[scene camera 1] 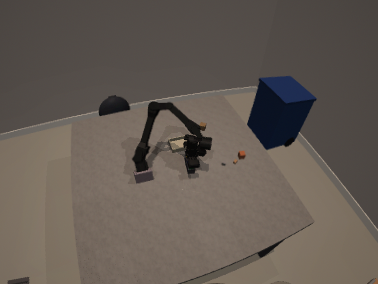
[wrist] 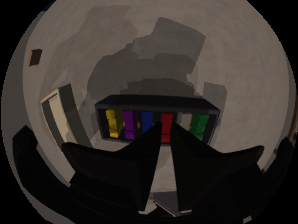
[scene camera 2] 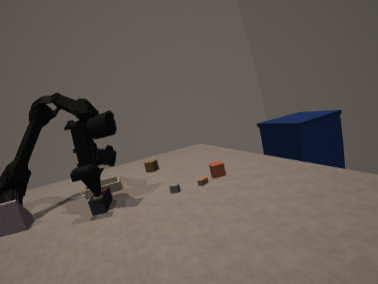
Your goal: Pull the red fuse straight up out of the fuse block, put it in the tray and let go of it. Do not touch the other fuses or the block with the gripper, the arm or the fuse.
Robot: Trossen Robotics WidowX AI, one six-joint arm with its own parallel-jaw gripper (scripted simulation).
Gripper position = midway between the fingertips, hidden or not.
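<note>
Through scene camera 2 I can see my gripper (scene camera 2: 99, 196). The wrist view, too, shows me the gripper (wrist: 166, 126).
</note>
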